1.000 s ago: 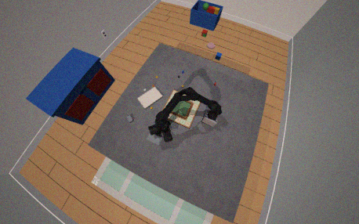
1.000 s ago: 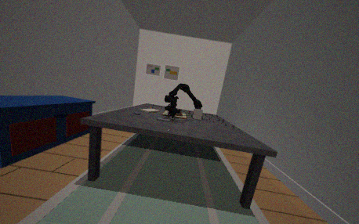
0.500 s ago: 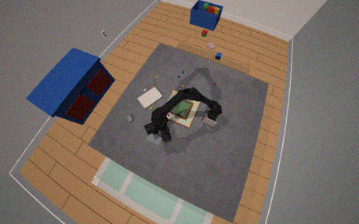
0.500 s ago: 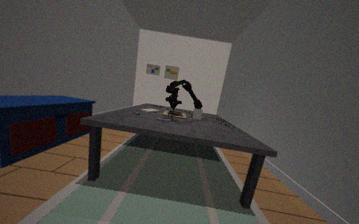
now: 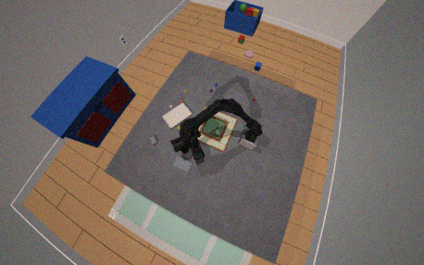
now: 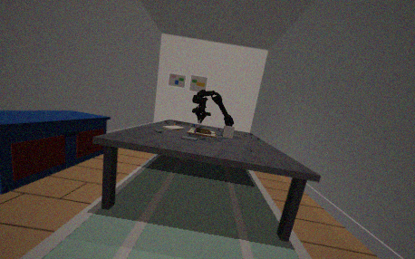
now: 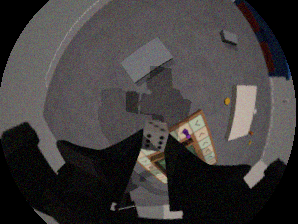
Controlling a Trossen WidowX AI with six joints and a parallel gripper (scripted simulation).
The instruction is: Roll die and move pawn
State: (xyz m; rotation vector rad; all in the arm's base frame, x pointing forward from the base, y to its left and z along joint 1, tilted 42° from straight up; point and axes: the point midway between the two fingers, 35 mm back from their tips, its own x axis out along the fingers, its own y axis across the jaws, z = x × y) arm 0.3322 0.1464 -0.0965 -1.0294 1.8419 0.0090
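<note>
Right now the purple pawn is 30 mm ahead of my gripper tip, 110 mm to the right of it and 100 mm below it. The rest, counted from my gripper tip: white die right at my gripper tip; white sheet 250 mm ahead, 220 mm to the right, 120 mm below.
</note>
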